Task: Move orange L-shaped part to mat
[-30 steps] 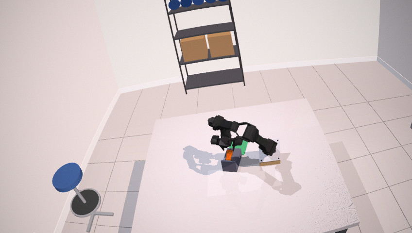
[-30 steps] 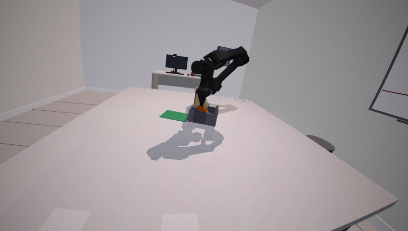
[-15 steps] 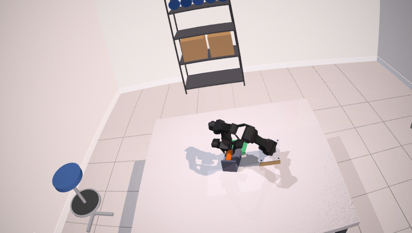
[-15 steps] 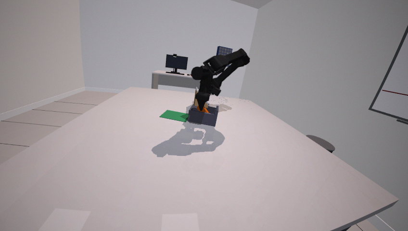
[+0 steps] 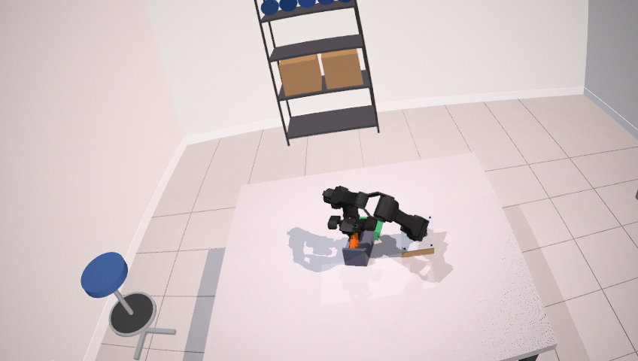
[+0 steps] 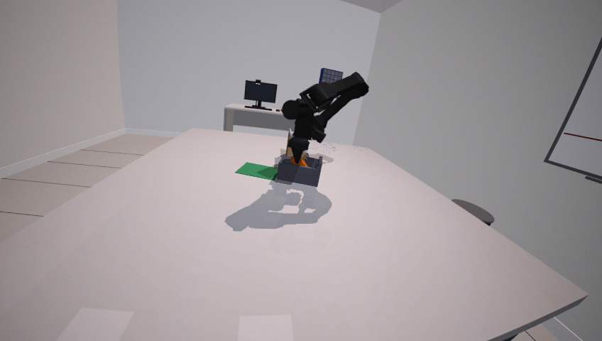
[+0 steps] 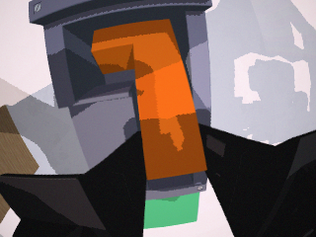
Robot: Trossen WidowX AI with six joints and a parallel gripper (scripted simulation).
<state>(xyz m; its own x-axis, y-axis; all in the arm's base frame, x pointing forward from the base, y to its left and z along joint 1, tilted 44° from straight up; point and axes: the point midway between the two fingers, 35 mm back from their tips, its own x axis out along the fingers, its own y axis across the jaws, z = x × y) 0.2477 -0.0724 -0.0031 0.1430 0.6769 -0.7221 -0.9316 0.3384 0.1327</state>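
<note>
Now: gripper tip 60 mm past the green mat, 130 mm to the left of it and 80 mm above it. Round my gripper tip: orange L-shaped part (40 mm to the left, 30 mm below).
</note>
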